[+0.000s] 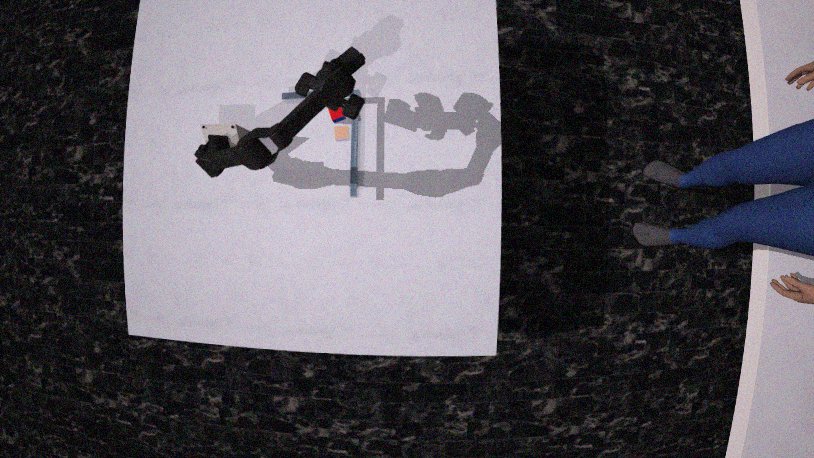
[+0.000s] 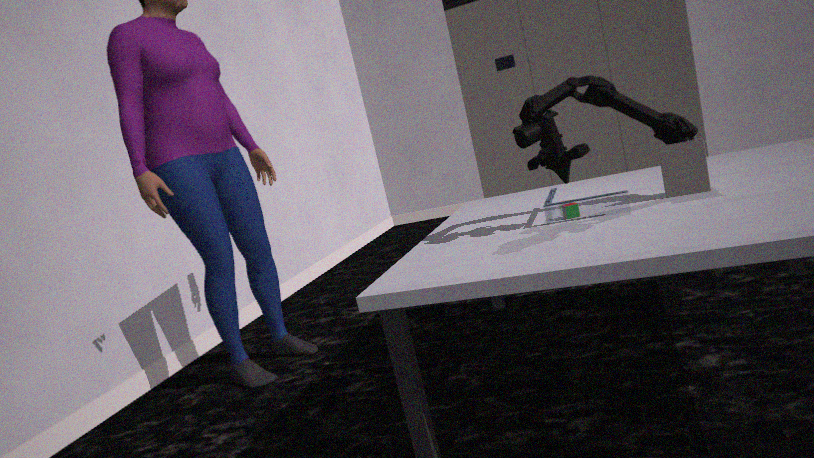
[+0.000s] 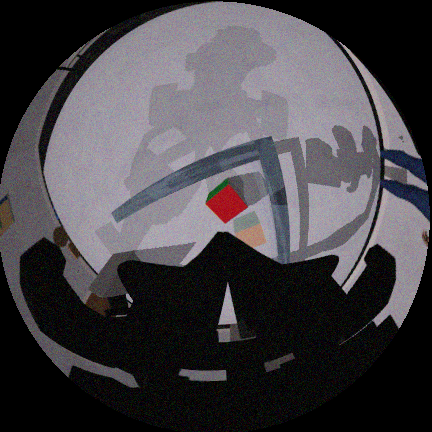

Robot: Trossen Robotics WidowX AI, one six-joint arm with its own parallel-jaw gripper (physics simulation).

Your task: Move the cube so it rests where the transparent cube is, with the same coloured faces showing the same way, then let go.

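Frame: origin at the arm's base, x ahead, y left, z up, level; metres.
Seen in the pictures: gripper, between the fingertips: (image 1: 330, 106) (image 2: 567, 183) (image 3: 221, 236); arm's base, origin of its link: (image 1: 219, 144) (image 2: 685, 156) (image 3: 114, 290).
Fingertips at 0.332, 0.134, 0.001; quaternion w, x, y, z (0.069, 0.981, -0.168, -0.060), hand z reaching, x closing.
Offsets run from my fingertips to a thing's top centre, as dx, dy, dz. Level surfaces: height alone.
The cube {+0.005, -0.003, -0.066} (image 1: 337, 114) (image 2: 571, 210) (image 3: 226, 203) rests on the white table {dz -0.106} (image 1: 360, 273) (image 2: 496, 268), red face up, with a green side and a blue side showing. The transparent cube {+0.029, -0.063, -0.066} (image 1: 342, 133) (image 2: 552, 214) (image 3: 250, 230) stands just beside it, pale orange on top. My gripper (image 1: 337, 104) (image 2: 565, 175) (image 3: 221, 236) is shut and empty. It hangs well above the table, over the cube, and touches neither one.
A blue-grey L-shaped strip (image 1: 354, 150) (image 3: 193, 171) (image 2: 551, 196) lies on the table beside both cubes. The arm's base (image 1: 219, 134) sits at the table's left. A person (image 2: 210, 159) stands on the dark floor, away from the table. The table's right edge (image 1: 498, 182) is near.
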